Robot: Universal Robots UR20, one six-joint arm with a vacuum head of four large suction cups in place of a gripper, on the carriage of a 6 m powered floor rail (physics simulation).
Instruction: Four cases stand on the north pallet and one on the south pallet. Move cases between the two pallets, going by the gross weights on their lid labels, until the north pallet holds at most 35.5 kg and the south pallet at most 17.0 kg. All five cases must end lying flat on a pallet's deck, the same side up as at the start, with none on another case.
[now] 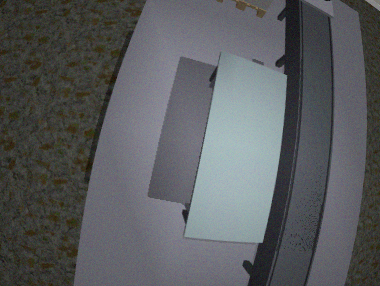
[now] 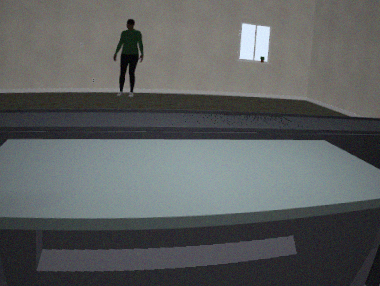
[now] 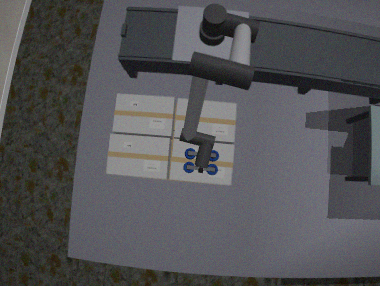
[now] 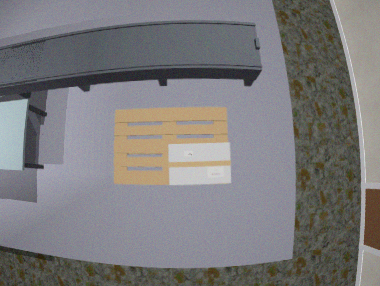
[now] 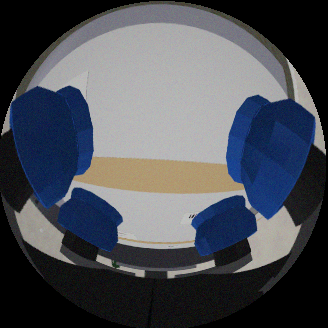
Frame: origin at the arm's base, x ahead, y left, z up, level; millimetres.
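Seen in the pictures: hand, its tool point: [image 5: 157,192].
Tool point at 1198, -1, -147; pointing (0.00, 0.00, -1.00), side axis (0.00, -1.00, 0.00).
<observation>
A point is followed by its place in that frame, as x, y, z.
My suction head [image 3: 201,161] @(1198, -1, -147) [image 5: 159,165] @(1198, -1, -147) is low over the lid of the lower right case [image 3: 225,178] @(1332, 238, -169) [image 5: 160,100] @(1278, 0, -169) on the north pallet. Whether the cups touch or hold this lid cannot be told. The case lies flat in line with its neighbours. Three other white taped cases, the upper left [image 3: 145,106] @(719, -574, -177), lower left [image 3: 135,168] @(1316, -596, -143) and upper right [image 3: 220,112] @(713, 145, -184), lie flat there and hide most of the pallet. One white case [image 4: 200,151] @(1088, 5386, -174) lies flat at the lower right of the south pallet [image 4: 140,178] @(1337, 4777, -425). Lid weights are unreadable; the cups hide part of the near lid.
The floor rail [image 1: 315,100] [image 3: 300,55] [image 4: 150,45] runs beside both pallets, with the arm's carriage [image 3: 185,37] @(55, -249, 1) near its north end. A pale table [image 1: 240,150] @(944, 2620, -40) [image 2: 190,175] @(989, 2516, -40) [image 3: 375,150] @(957, 1718, -40) [image 4: 12,135] @(913, 3287, -40) stands between the pallets. A person [image 2: 131,42] stands beyond the rail.
</observation>
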